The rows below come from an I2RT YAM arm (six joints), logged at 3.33 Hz.
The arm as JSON. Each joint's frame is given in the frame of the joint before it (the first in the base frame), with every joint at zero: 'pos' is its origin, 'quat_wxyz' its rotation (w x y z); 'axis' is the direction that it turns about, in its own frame. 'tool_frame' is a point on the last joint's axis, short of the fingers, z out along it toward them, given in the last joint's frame.
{
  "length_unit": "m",
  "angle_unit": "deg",
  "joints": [
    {
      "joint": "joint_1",
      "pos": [
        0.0,
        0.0,
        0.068
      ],
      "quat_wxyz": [
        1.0,
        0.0,
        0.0,
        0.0
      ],
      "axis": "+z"
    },
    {
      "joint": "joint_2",
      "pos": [
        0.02,
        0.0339,
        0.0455
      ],
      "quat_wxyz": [
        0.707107,
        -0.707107,
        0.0,
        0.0
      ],
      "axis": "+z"
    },
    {
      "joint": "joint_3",
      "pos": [
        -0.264,
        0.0,
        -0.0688
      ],
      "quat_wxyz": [
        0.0,
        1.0,
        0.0,
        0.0
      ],
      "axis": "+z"
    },
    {
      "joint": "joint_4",
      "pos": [
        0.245,
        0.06,
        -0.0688
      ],
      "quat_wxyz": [
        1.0,
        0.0,
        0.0,
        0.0
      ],
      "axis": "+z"
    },
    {
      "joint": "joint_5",
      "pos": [
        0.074,
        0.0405,
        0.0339
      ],
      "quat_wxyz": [
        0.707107,
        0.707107,
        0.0,
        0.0
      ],
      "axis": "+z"
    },
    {
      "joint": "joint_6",
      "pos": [
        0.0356,
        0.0,
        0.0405
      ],
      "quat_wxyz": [
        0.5,
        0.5,
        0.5,
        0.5
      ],
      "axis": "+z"
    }
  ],
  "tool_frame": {
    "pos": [
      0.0,
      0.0,
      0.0
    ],
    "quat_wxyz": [
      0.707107,
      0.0,
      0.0,
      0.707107
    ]
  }
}
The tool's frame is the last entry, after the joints.
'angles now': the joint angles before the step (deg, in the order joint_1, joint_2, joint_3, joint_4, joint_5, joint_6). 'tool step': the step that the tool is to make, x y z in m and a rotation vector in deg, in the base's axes. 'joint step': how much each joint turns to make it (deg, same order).
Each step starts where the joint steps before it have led.
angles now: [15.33, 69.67, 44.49, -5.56, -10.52, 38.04]
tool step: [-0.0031, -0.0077, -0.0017, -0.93, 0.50, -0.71]
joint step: [-1.47, -1.04, -0.70, -1.26, -0.25, -1.07]
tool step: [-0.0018, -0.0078, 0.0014, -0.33, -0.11, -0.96]
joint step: [-1.62, -0.98, -0.24, -0.83, -0.38, -0.65]
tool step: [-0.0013, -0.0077, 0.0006, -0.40, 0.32, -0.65]
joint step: [-1.71, -0.67, -0.06, -1.17, -0.73, -0.86]
